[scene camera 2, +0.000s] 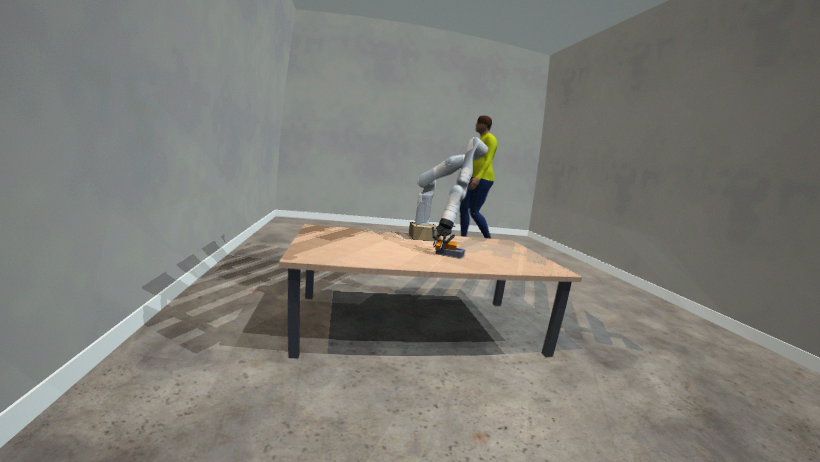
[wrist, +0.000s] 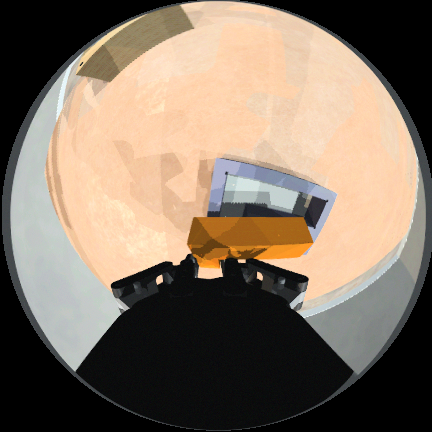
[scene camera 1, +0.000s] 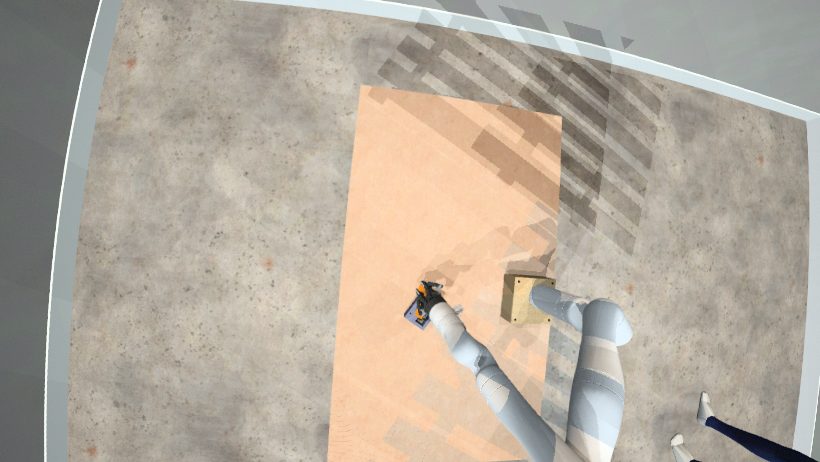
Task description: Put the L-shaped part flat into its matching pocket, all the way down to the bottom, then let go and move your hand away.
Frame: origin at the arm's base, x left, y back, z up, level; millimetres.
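Seen in the pictures: gripper, fingertip midpoint: [scene camera 2: 436, 248] [wrist: 209, 256] [scene camera 1: 419, 285]; arm's base, link origin: [scene camera 2: 421, 224] [scene camera 1: 539, 296].
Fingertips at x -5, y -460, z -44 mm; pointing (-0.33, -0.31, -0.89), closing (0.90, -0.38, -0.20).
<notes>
Pixels of each thing's top centre, then the offset from my fingertips to it. Level surfaces: height alone.
- orange L-shaped part, top centre: [wrist: 249, 265] [scene camera 1: 423, 302] [scene camera 2: 446, 241] dx +53, dy +12, dz +40 mm
- blue-grey block with the pocket, top centre: [wrist: 273, 216] [scene camera 1: 425, 309] [scene camera 2: 451, 248] dx +88, dy +29, dz -3 mm
- table, surface height: dz -39 mm
The orange L-shaped part [wrist: 252, 232] [scene camera 2: 447, 245] is held between the fingers of my gripper [wrist: 209, 256], which is shut on it. In the wrist view its long arm reaches across the near side of the block and its short arm runs back between the fingertips. The blue-grey block with the pocket [wrist: 215, 182] [scene camera 1: 412, 316] [scene camera 2: 452, 253] lies on the table under and beyond the part. The far side of its pocket shows, with dark walls and a pale floor. The part is above the block and covers the near side of the pocket. How high it is cannot be told.
The table [scene camera 1: 395, 189] [scene camera 2: 367, 258] carries the block. The arm's wooden base box [scene camera 1: 516, 301] [scene camera 2: 421, 231] [wrist: 145, 40] stands at the table's edge. A person [scene camera 2: 484, 157] in a yellow top stands behind the arm; the legs [scene camera 1: 745, 439] show in scene camera 1.
</notes>
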